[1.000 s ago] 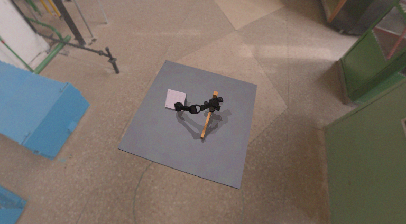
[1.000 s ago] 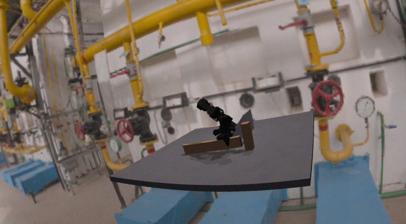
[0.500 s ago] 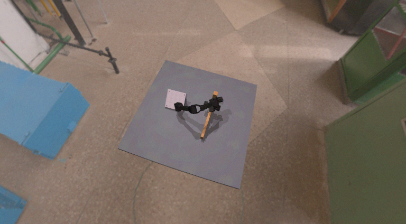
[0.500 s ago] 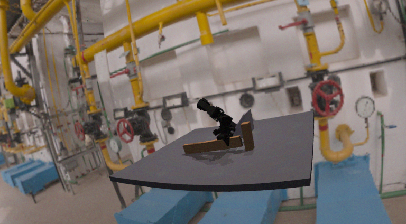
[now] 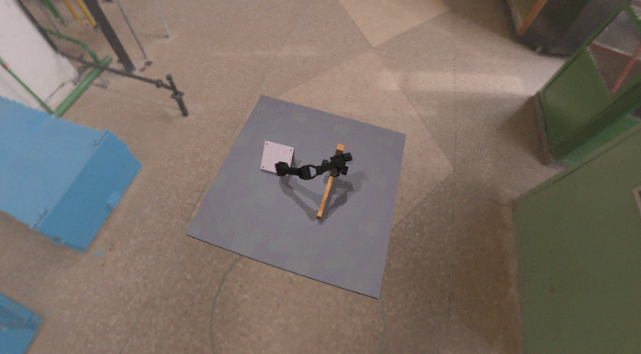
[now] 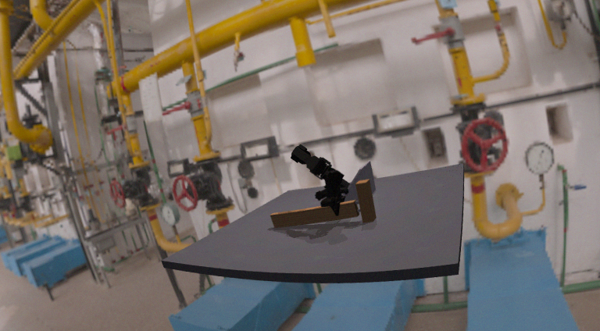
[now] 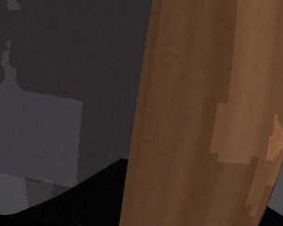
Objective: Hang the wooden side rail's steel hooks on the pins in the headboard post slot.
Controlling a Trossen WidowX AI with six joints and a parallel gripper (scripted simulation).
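Right now the headboard post is 140 mm to the left of my gripper tip, 40 mm above it and 10 mm ahead of it.
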